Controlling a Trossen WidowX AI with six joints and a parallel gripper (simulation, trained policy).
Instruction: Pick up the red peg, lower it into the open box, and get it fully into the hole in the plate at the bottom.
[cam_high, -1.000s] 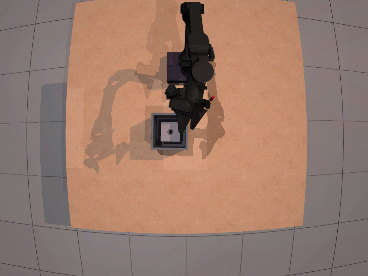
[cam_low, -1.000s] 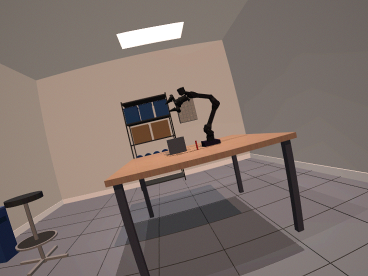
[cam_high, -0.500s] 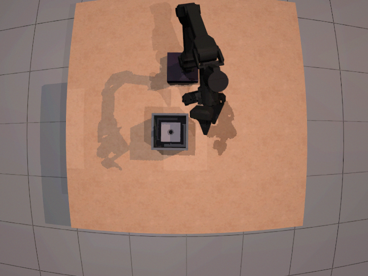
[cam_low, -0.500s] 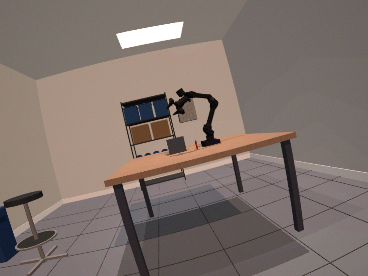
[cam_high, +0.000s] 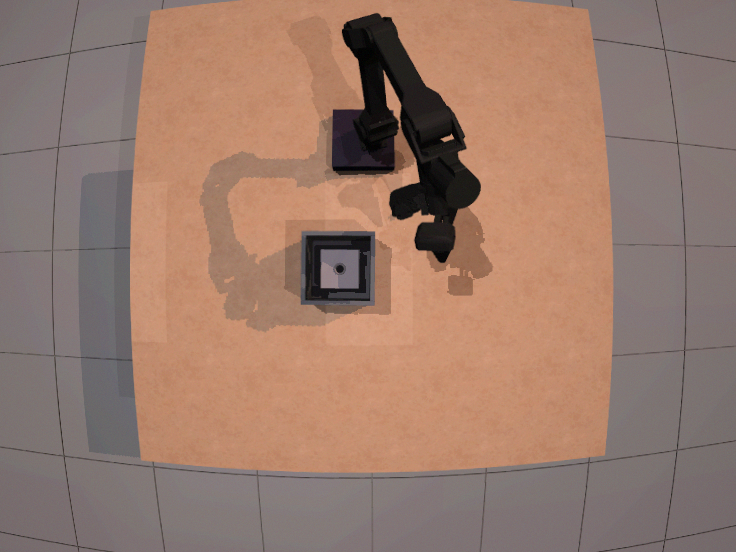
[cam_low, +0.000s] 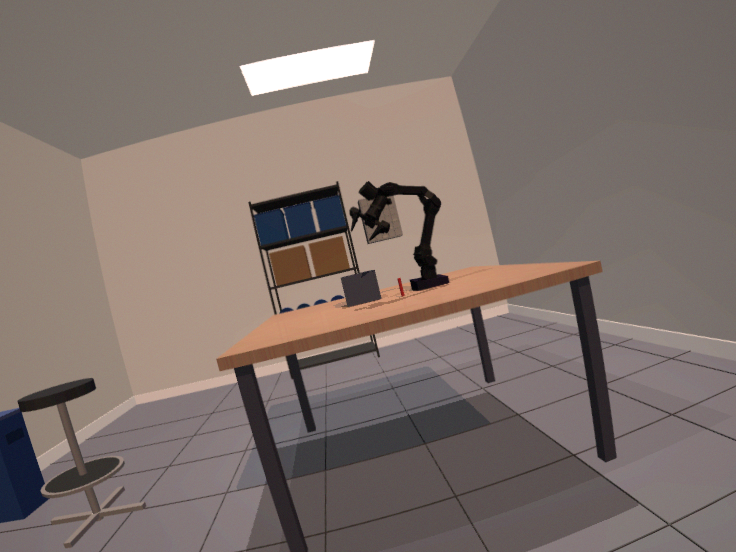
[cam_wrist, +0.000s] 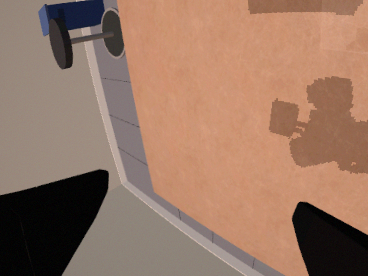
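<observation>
My gripper tip is 260 mm above the red peg, 120 mm past it and 10 mm to the right of it. Round my gripper tip: plate (250 mm below, 210 mm to the right).
</observation>
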